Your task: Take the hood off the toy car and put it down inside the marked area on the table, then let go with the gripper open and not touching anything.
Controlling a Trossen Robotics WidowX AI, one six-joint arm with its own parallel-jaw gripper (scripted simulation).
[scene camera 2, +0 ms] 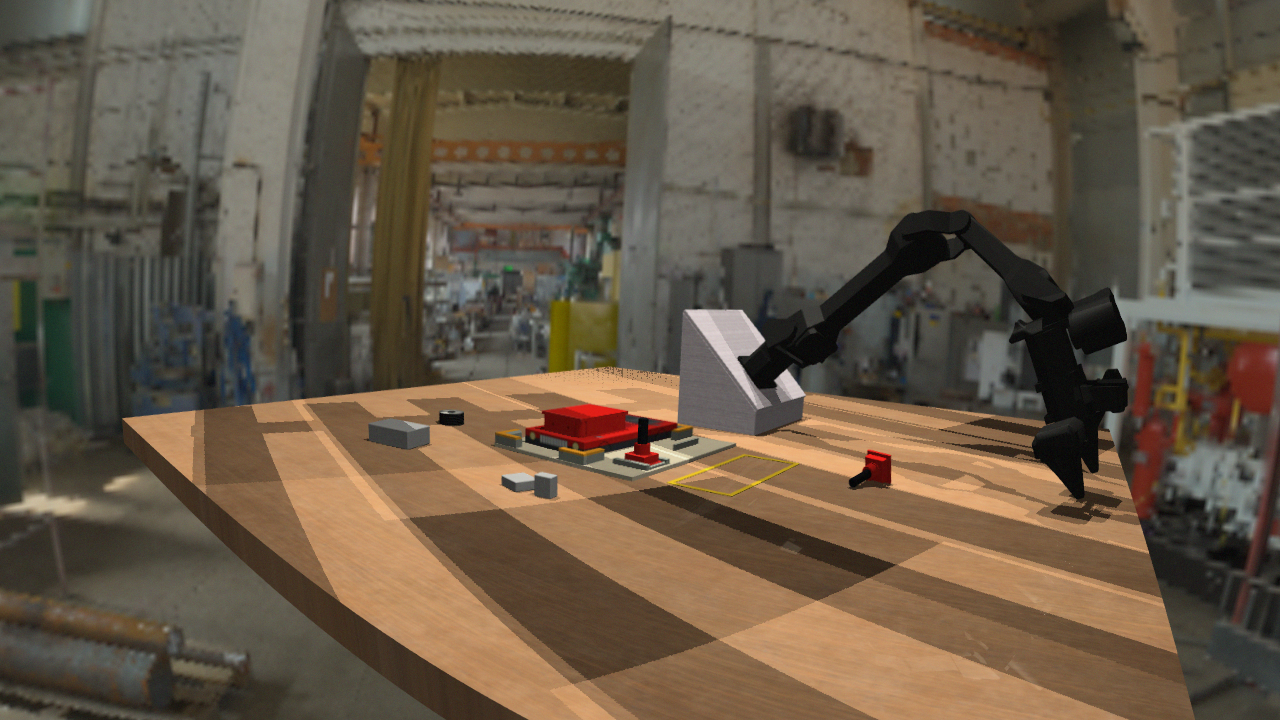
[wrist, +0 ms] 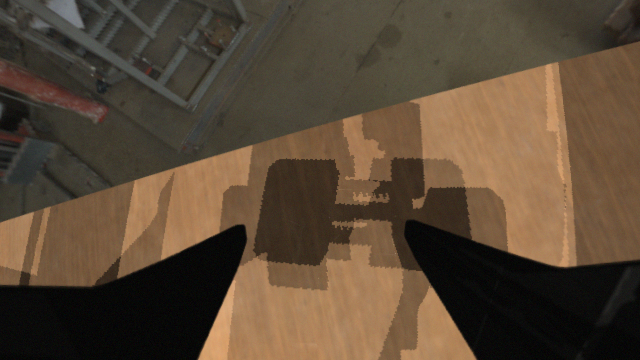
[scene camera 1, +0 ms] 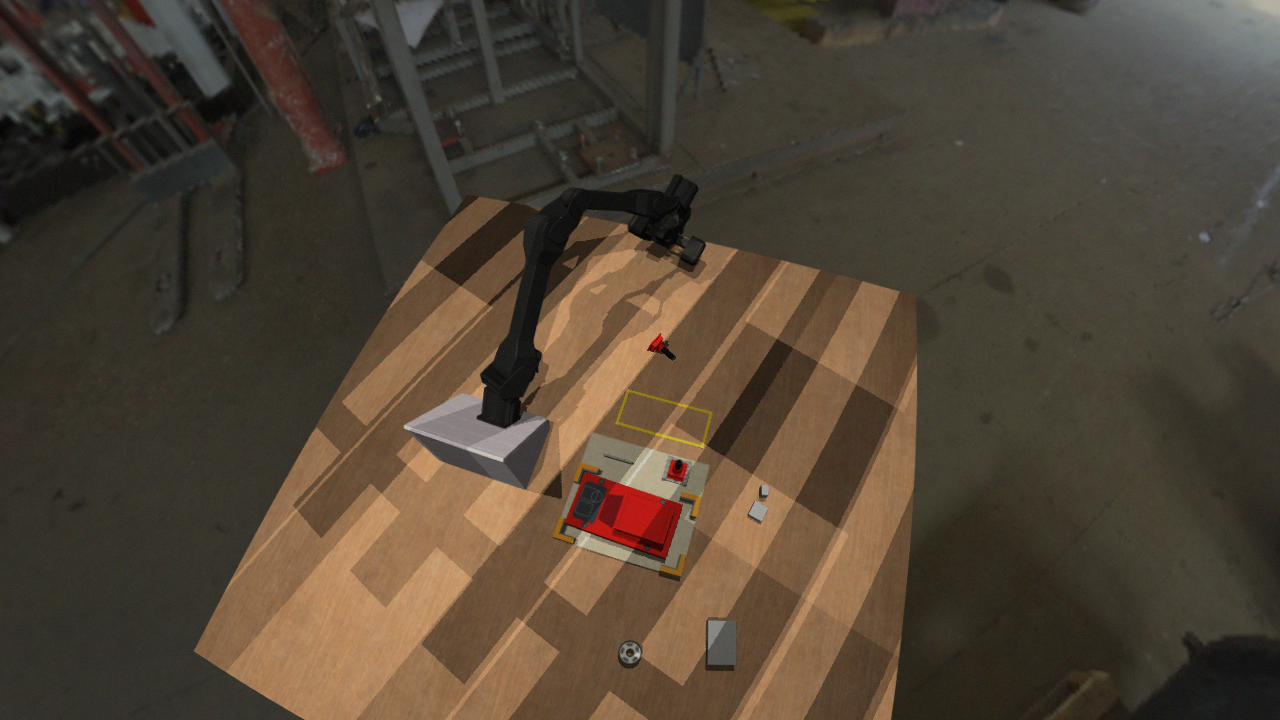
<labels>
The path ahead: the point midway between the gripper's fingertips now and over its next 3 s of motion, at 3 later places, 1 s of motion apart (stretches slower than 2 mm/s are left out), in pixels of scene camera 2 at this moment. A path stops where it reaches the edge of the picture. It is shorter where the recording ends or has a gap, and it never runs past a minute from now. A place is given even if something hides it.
My gripper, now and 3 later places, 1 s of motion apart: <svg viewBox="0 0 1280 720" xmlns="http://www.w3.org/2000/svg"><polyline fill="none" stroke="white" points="1088,484 733,474 583,369 583,386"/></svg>
</labels>
